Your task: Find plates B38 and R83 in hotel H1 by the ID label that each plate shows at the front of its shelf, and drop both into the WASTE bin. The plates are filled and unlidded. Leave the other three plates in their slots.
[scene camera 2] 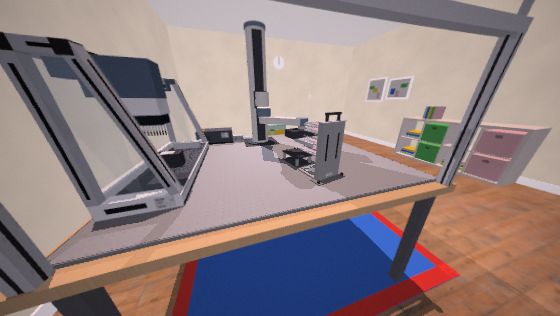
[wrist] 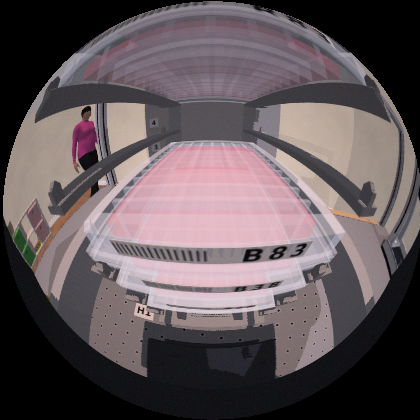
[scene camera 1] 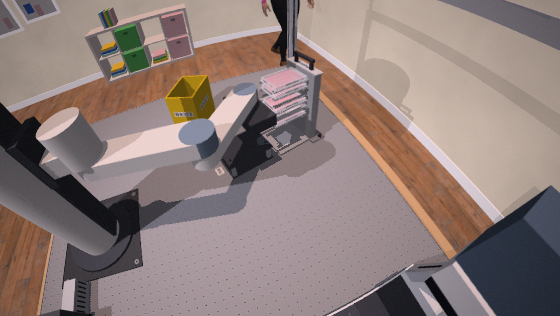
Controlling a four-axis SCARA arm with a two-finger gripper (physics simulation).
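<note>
Hotel H1 holds pink-filled, unlidded plates. In the wrist view plate B83 shows its whole label; plate B38 is right below it, its label partly covered. My gripper reaches in at the hotel's front and is shut on plate B38, still inside the hotel; the fingertips are hidden. Part of a lower plate shows beneath. The underside of a plate hangs above the camera, its label unreadable. No R83 label can be read. The yellow WASTE bin stands behind the arm.
A black raised stand is below the hand, in front of the hotel. A large blue-grey instrument stands at the other end of the table. A person is beyond the table. Hotel side rails flank the plates.
</note>
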